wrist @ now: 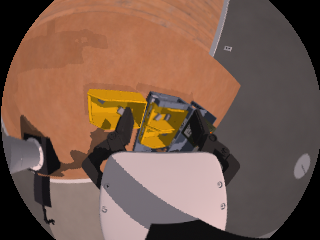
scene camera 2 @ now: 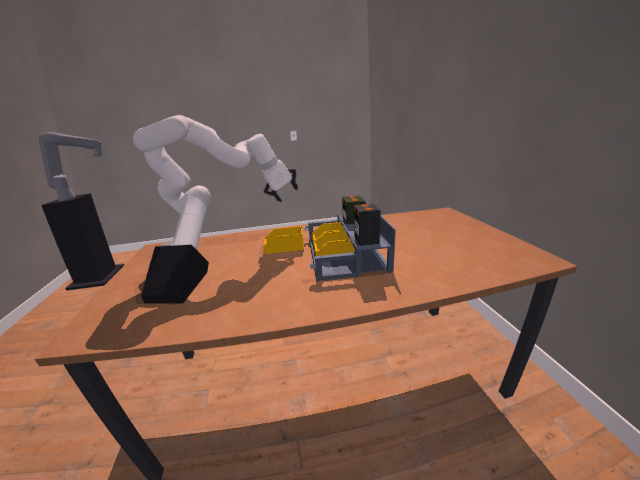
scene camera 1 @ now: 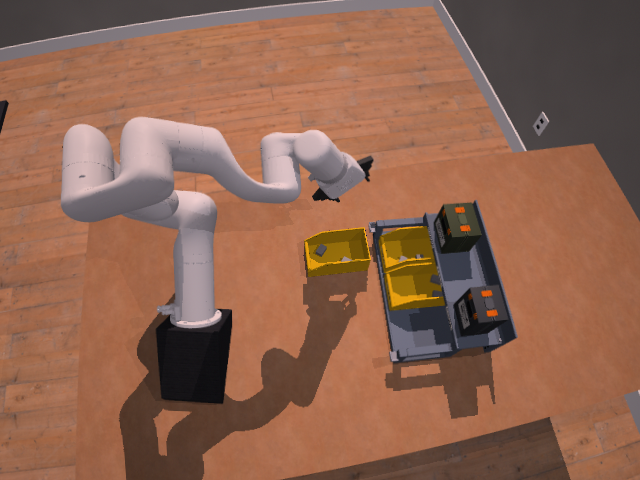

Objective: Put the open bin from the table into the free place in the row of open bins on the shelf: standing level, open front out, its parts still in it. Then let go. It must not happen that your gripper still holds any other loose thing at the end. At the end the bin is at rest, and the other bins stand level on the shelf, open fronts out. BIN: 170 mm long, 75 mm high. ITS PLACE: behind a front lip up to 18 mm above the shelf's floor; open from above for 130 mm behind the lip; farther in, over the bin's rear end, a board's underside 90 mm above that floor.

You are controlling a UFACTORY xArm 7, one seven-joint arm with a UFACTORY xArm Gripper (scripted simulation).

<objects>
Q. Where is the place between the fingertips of my gripper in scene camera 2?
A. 288, 195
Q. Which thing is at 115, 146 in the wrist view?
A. My gripper.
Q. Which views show my gripper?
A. The wrist view, scene camera 2 and scene camera 1: all of them.
</objects>
